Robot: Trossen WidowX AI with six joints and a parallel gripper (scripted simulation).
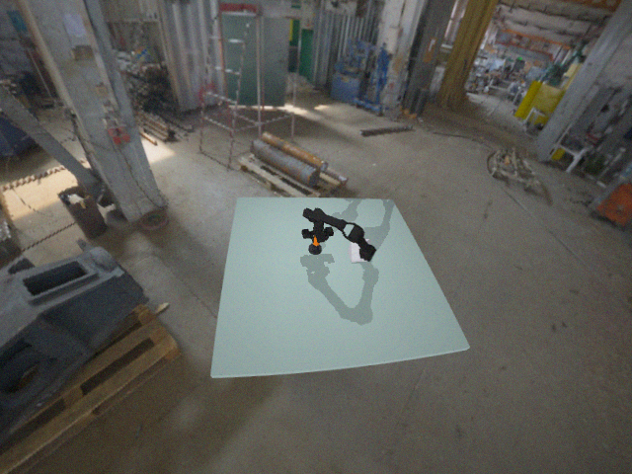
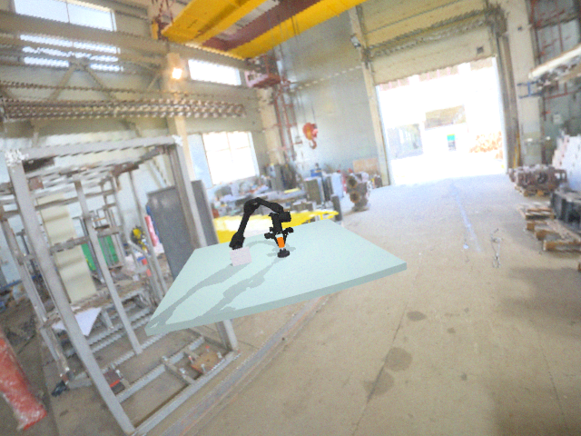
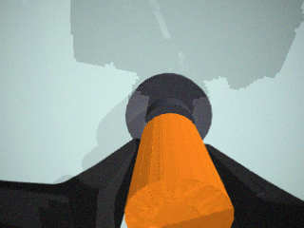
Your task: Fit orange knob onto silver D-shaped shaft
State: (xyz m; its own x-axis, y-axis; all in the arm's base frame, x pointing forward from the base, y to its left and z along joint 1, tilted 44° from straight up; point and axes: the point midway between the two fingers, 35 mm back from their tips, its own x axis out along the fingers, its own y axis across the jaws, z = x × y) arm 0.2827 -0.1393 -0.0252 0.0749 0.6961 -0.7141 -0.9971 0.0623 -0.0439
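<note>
Right now the orange knob is 30 mm above my gripper tip. From my gripper tip the other things lie so: dark round pedestal (40 mm below).
</note>
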